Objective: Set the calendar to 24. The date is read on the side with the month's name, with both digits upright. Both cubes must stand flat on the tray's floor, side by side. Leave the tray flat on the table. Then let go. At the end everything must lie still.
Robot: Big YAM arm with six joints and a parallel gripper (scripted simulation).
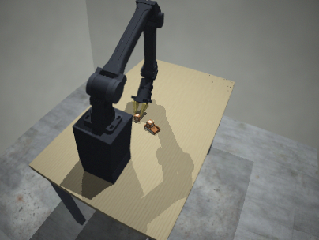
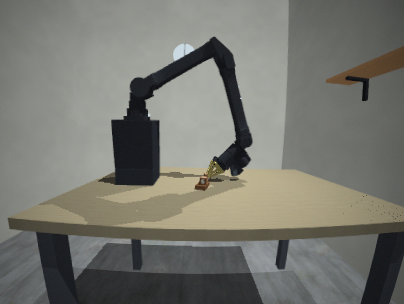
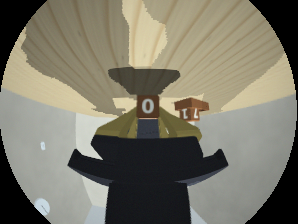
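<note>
The brown digit cube lies 10 mm behind my hand and 10 mm below it. From my hand the other things lie so: brown tray (40 mm behind, 100 mm to the right, 20 mm below).
</note>
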